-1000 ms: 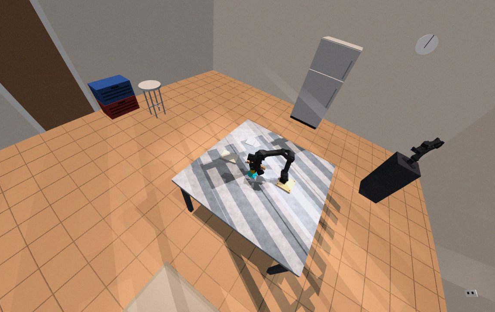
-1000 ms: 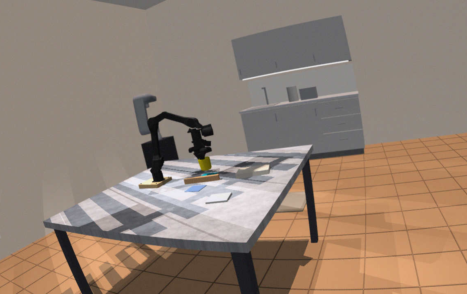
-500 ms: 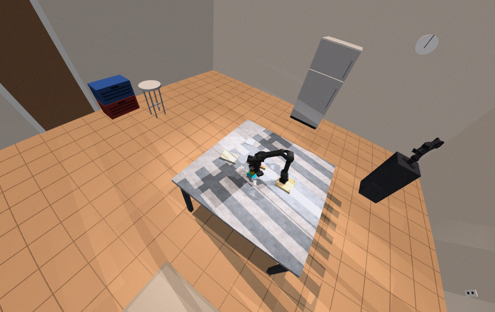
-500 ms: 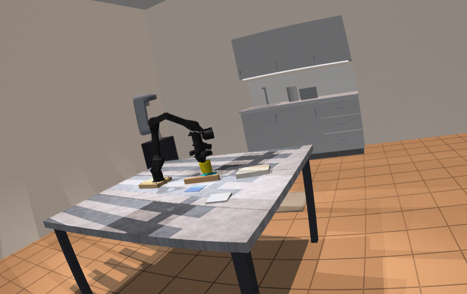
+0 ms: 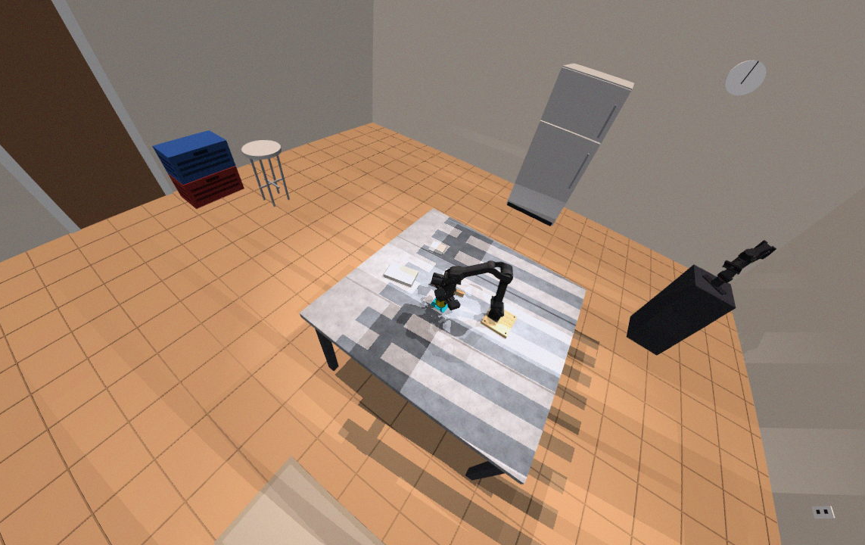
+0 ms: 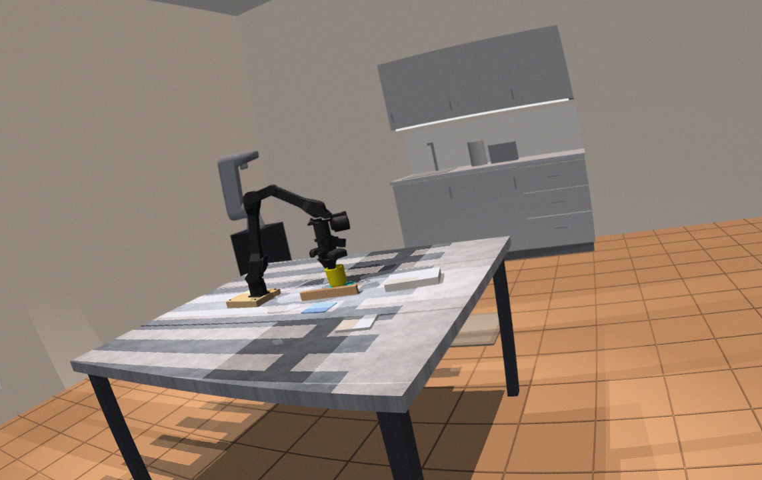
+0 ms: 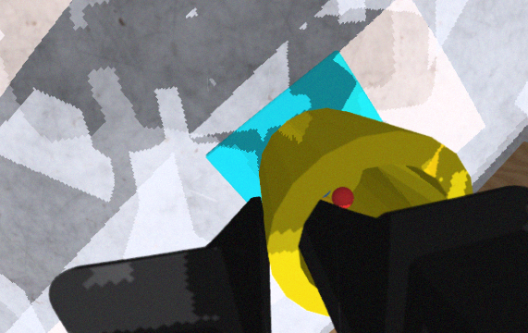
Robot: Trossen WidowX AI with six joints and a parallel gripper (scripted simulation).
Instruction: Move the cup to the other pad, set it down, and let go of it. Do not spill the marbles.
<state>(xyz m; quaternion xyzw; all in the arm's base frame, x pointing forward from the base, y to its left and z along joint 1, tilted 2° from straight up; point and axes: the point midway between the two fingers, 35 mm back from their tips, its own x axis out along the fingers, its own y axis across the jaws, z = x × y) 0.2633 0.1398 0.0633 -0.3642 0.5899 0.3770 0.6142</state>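
Right now my gripper tip is 50 mm above the cyan pad, 30 mm short of it and 20 mm to the left of it. Round my gripper tip: red marble 30 mm to the right, 30 mm ahead, 20 mm below; yellow cup 20 mm ahead, 10 mm to the right; wooden bar 130 mm to the right, 60 mm ahead, 40 mm below.
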